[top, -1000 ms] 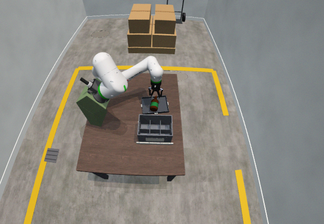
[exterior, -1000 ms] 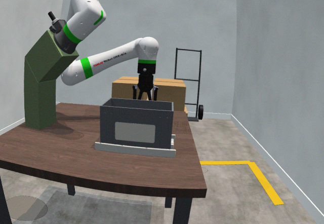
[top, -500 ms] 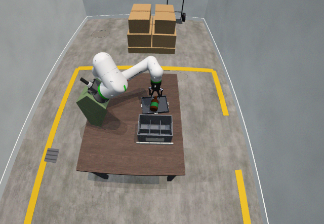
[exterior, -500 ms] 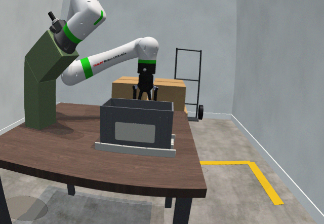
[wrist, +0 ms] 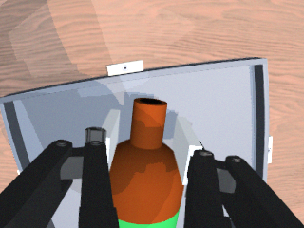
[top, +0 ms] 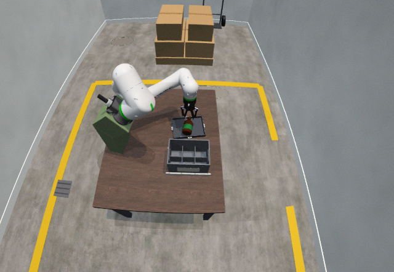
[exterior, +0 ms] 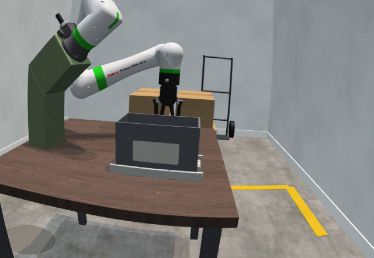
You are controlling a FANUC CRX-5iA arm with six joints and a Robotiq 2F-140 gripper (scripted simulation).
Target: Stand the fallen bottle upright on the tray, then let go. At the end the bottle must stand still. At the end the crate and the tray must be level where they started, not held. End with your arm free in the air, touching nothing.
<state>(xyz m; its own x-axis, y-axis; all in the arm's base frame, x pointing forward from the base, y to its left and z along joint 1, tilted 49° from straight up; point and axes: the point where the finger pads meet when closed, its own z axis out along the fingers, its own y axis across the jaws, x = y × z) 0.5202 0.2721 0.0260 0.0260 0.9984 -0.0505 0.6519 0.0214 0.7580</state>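
Right now my hand is 50 mm to the left of the brown bottle and 20 mm above it. Round my hand: grey tray (50 mm to the right, 50 mm below); then dark grey crate (350 mm to the right, 30 mm ahead, 20 mm above).
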